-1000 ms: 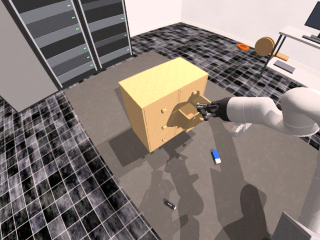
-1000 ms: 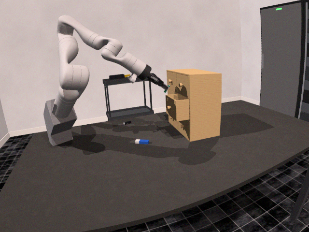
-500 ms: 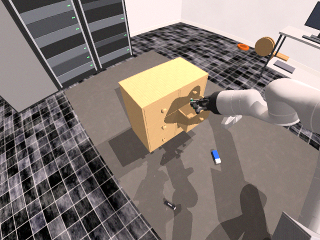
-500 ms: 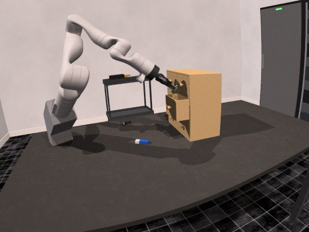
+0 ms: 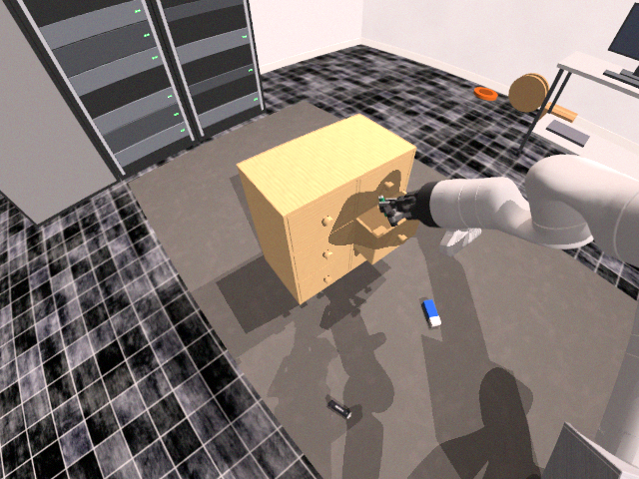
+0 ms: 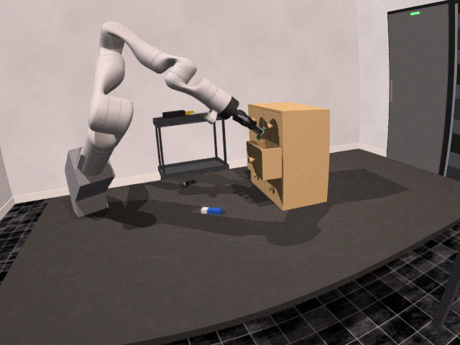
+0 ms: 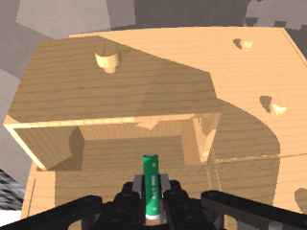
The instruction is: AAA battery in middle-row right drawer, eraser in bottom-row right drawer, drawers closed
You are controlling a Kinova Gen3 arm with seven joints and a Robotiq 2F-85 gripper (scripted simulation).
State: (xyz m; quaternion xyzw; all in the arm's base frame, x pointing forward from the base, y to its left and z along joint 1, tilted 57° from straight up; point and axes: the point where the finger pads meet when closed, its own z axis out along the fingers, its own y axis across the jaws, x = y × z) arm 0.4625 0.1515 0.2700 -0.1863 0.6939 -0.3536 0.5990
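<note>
Right now my hand is 10 mm short of the green AAA battery and 10 mm above it. From my hand the other things lie so: dark AAA battery: 310 mm to the left, 240 mm below, 160 mm behind; white eraser: 250 mm below, 190 mm behind, 10 mm to the left.
</note>
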